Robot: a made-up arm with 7 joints. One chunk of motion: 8 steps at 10 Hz.
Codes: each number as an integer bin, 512 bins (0 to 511) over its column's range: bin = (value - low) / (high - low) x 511, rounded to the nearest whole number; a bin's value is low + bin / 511 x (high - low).
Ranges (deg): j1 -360..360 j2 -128.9..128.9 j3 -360..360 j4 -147.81..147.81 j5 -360..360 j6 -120.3..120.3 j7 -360..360
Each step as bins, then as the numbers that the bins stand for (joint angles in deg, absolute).
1 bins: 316 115 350 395 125 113 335
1 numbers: 85.24 -70.88 133.15 80.70 -183.87 -67.09 112.02
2 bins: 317 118 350 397 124 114 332
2 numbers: 86.65 -69.37 133.15 81.86 -185.28 -66.62 107.79
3 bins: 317 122 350 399 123 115 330
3 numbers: 86.65 -67.35 133.15 83.02 -186.69 -66.15 104.97
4 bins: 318 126 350 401 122 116 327
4 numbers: 88.06 -65.33 133.15 84.17 -188.10 -65.68 100.74
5 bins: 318 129 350 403 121 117 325
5 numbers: 88.06 -63.82 133.15 85.33 -189.51 -65.21 97.93
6 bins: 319 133 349 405 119 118 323
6 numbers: 89.47 -61.80 131.74 86.49 -192.33 -64.74 95.11
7 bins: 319 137 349 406 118 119 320
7 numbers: 89.47 -59.78 131.74 87.07 -193.74 -64.27 90.88
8 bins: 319 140 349 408 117 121 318
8 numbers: 89.47 -58.27 131.74 88.22 -195.15 -63.33 88.06
